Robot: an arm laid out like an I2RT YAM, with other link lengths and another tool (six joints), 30 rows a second.
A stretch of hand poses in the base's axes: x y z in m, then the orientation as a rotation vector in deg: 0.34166 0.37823 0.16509 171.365 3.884 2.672; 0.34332 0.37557 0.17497 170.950 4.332 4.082; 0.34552 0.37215 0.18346 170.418 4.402 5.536; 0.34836 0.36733 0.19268 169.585 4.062 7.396; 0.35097 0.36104 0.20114 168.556 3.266 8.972; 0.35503 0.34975 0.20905 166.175 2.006 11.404; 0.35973 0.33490 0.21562 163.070 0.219 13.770; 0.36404 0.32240 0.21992 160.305 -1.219 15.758; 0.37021 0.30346 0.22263 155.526 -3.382 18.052; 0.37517 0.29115 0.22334 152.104 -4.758 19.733; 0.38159 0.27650 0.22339 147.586 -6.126 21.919; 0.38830 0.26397 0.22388 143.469 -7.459 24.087; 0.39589 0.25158 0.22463 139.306 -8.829 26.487
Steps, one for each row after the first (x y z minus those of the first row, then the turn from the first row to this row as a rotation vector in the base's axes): 0.00166 -0.00266 0.00988 -0.361 -0.929 0.369; 0.00386 -0.00608 0.01837 -0.831 -1.914 0.491; 0.00670 -0.01090 0.02759 -1.572 -3.211 0.359; 0.00931 -0.01719 0.03605 -2.511 -4.360 -0.094; 0.01337 -0.02848 0.04396 -4.715 -6.207 -0.826; 0.01807 -0.04333 0.05053 -7.596 -8.127 -1.946; 0.02238 -0.05583 0.05483 -10.131 -9.789 -2.868; 0.02855 -0.07477 0.05754 -14.570 -11.924 -4.349; 0.03351 -0.08708 0.05825 -17.707 -13.521 -5.318; 0.03993 -0.10173 0.05830 -21.821 -15.646 -6.307; 0.04664 -0.11426 0.05879 -25.488 -17.783 -7.292; 0.05423 -0.12665 0.05954 -29.103 -20.170 -8.322
